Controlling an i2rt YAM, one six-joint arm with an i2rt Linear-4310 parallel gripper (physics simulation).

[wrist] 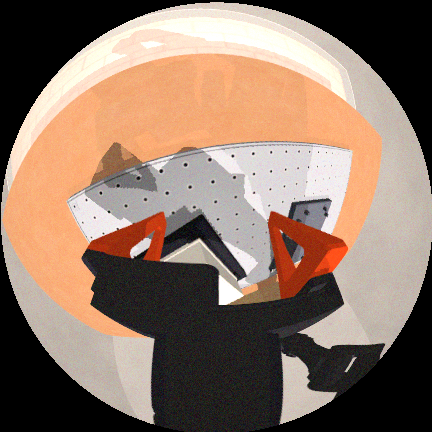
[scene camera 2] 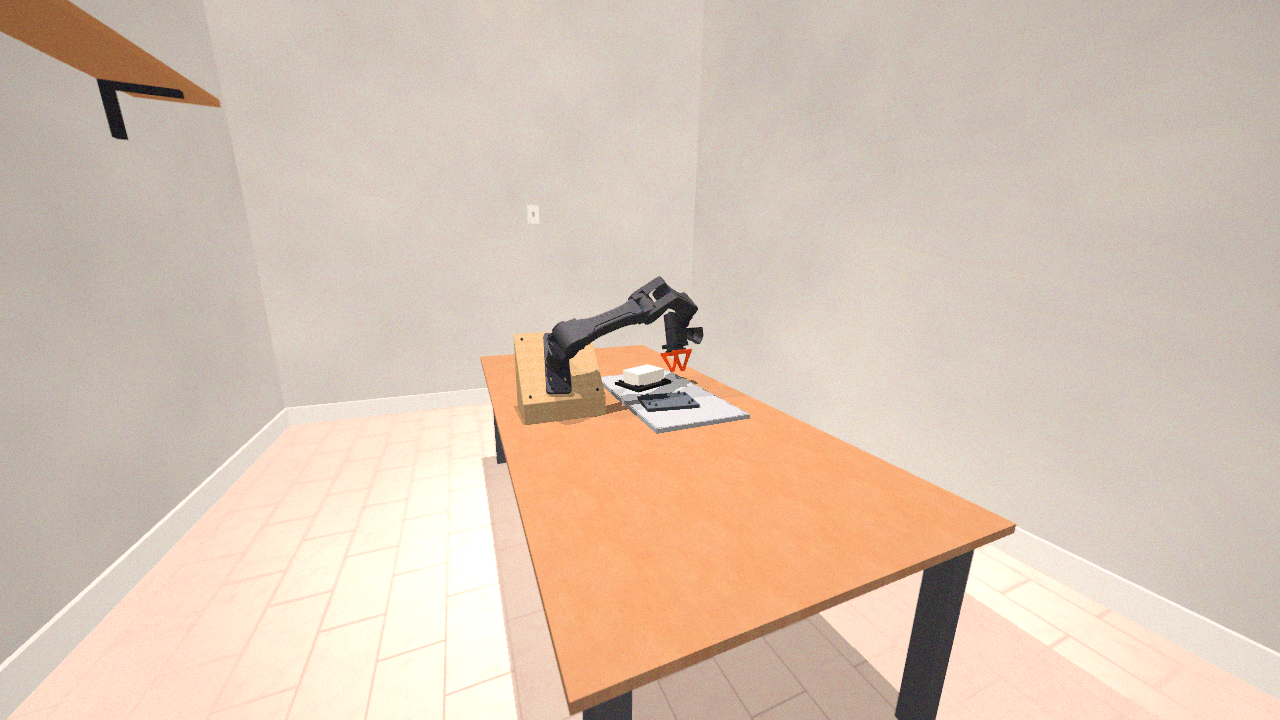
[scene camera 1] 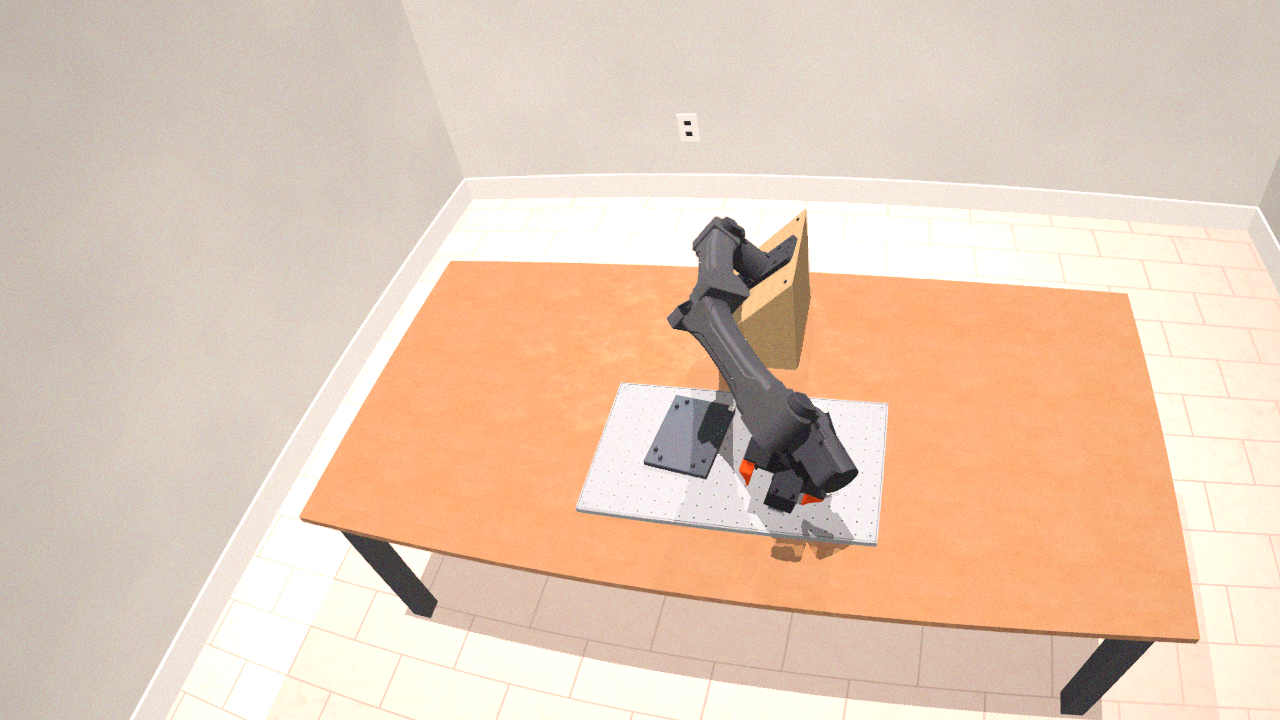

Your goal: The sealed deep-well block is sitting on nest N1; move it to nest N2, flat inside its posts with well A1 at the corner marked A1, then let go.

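Places are measured from the arm's base along level axes (x ahead, y left, z up), in metres.
Where they show: gripper, between the fingertips: (wrist: 216, 216) (scene camera 2: 677, 371); arm's base, origin of its link: (scene camera 2: 556, 363) (scene camera 1: 762, 271).
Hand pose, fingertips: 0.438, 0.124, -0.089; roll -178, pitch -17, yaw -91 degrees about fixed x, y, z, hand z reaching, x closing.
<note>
Things, the pixels of their top centre, and the offset from my fingertips, as dx, dy, dz. Level surfaces: height alone.
- block, centre of its top: (wrist: 203, 296) (scene camera 2: 643, 369) -0.120, +0.025, +0.010
- dark nest N1, centre of its top: (wrist: 197, 277) (scene camera 2: 643, 379) -0.120, +0.025, -0.026
- dark grey nest N2, centre of its top: (scene camera 1: 689, 430) (wrist: 306, 241) (scene camera 2: 667, 396) -0.112, -0.189, -0.022
- orange-brown table, height of its surface: dz -0.056
The block (scene camera 2: 642, 375) (wrist: 229, 294) is white on top with pale sides. It sits on the dark nest N1 (scene camera 2: 630, 385) (wrist: 221, 246); the arm hides both in scene camera 1. The dark grey nest N2 (scene camera 1: 687, 440) (scene camera 2: 668, 402) (wrist: 314, 215) bears no block and has small dark posts near its corners. My gripper (scene camera 1: 779, 484) (scene camera 2: 677, 368) (wrist: 216, 216) is open, its orange fingers wide apart with nothing between them. It hangs above the board, higher than the block and toward the board's front side. The A1 marks cannot be read.
Both nests stand on a light perforated board (scene camera 1: 617, 483) (scene camera 2: 716, 416) (wrist: 280, 160) on the orange-brown table (scene camera 1: 1002, 447) (scene camera 2: 760, 537) (wrist: 225, 100). The arm is mounted on a wooden wedge (scene camera 1: 778, 331) (scene camera 2: 563, 410) at the table's back edge. A wall shelf (scene camera 2: 107, 44) is high at the left in scene camera 2.
</note>
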